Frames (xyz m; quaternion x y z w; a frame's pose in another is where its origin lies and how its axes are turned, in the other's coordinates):
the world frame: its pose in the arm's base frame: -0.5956 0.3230 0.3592 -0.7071 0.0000 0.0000 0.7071
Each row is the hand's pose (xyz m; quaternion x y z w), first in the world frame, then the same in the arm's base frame.
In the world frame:
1: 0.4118 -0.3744 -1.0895 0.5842 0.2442 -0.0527 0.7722
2: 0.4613 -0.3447 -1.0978 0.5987 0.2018 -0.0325 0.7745
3: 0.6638 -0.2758 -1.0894 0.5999 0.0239 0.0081 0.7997
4: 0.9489 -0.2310 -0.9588 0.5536 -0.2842 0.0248 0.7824
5: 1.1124 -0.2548 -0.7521 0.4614 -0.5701 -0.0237 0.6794
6: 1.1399 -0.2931 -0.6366 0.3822 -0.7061 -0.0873 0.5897
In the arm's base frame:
1: -0.1838 -0.7665 0.7336 -0.1329 0.1354 -0.2099 0.9591
2: -0.1343 -0.7748 0.7039 -0.1243 0.1197 -0.1657 0.9710
3: 0.0682 -0.7664 0.6350 -0.1413 0.0226 -0.0112 0.9896
4: 0.3533 -0.6358 0.5902 -0.1618 -0.1834 0.2185 0.9447
5: 0.5168 -0.4291 0.6140 -0.1541 -0.4199 0.3864 0.8066
6: 0.5443 -0.3136 0.6523 -0.1467 -0.5610 0.4376 0.6872

